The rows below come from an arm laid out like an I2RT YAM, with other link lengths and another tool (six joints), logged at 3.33 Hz.
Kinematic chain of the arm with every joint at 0, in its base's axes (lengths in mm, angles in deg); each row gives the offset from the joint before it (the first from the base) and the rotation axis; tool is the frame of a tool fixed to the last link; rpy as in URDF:
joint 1: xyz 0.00 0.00 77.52 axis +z
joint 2: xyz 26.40 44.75 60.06 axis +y
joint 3: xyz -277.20 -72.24 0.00 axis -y
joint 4: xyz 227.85 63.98 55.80 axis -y
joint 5: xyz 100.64 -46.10 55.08 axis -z
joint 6: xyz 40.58 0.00 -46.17 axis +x
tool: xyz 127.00 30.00 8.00 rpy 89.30 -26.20 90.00
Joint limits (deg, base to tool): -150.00..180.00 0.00..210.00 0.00..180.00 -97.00..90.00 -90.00..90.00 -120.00..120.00
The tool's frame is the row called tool.
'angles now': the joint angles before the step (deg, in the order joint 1, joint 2, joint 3, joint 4, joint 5, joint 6). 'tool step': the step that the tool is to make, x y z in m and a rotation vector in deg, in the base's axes. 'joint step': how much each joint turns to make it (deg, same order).
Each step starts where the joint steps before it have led.
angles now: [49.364 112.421 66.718 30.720 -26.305 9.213]
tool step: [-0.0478 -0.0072 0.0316 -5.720 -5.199 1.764]
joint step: [4.549 -10.930 -0.279 -14.781 4.899 -7.081]
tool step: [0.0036 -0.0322 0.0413 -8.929 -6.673 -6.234]
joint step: [0.482 -8.753 8.297 -22.558 10.208 -7.671]
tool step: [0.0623 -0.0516 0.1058 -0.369 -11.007 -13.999]
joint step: [-5.531 -2.588 18.418 -14.951 11.146 -5.115]
